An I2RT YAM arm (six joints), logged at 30 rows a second.
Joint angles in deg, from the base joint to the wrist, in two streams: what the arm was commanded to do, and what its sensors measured. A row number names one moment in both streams.
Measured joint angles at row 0:
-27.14, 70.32, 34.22, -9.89, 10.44, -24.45
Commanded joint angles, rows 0 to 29:
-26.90, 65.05, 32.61, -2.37, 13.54, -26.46
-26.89, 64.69, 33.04, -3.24, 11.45, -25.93
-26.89, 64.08, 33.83, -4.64, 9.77, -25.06
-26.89, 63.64, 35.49, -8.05, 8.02, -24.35
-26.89, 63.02, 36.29, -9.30, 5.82, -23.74
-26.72, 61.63, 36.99, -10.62, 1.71, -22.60
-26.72, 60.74, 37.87, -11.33, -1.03, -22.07
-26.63, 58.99, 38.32, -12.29, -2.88, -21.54
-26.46, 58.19, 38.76, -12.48, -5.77, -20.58
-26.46, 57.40, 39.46, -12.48, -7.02, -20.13
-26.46, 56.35, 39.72, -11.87, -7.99, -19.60
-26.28, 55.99, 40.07, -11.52, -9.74, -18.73
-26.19, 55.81, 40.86, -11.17, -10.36, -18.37
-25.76, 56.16, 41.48, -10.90, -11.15, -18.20
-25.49, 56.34, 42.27, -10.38, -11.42, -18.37
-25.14, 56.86, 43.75, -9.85, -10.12, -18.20
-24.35, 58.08, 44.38, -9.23, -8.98, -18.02
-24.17, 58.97, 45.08, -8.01, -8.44, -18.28
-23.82, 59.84, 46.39, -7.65, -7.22, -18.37
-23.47, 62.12, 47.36, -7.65, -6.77, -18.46
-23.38, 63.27, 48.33, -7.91, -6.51, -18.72
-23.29, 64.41, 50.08, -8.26, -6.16, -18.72
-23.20, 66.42, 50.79, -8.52, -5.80, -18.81
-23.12, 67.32, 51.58, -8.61, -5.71, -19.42
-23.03, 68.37, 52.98, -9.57, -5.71, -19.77
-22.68, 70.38, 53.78, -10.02, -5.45, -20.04
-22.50, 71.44, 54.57, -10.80, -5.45, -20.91
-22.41, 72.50, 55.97, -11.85, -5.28, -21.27
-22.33, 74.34, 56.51, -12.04, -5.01, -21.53
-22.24, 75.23, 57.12, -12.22, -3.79, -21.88
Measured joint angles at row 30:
-22.92, 71.57, 52.73, -11.35, -5.93, -20.03
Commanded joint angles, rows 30 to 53:
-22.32, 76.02, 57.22, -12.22, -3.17, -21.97
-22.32, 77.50, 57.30, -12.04, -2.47, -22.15
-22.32, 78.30, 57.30, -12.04, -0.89, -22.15
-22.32, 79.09, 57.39, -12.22, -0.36, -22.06
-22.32, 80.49, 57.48, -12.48, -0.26, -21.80
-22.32, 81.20, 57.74, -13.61, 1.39, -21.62
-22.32, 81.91, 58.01, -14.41, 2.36, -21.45
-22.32, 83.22, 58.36, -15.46, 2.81, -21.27
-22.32, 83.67, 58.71, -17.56, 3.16, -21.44
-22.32, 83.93, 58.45, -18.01, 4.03, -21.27
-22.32, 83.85, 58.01, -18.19, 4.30, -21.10
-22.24, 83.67, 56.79, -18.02, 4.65, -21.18
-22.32, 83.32, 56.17, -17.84, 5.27, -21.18
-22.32, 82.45, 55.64, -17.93, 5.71, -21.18
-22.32, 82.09, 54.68, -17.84, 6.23, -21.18
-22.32, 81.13, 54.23, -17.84, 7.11, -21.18
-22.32, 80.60, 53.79, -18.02, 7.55, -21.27
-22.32, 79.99, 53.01, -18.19, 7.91, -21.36
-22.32, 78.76, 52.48, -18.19, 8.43, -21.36
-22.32, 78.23, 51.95, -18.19, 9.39, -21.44
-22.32, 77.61, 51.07, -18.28, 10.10, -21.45
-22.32, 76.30, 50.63, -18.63, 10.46, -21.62
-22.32, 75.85, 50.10, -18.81, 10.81, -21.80
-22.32, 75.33, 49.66, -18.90, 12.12, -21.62
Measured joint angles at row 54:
-22.46, 79.48, 51.57, -18.35, 7.60, -21.28
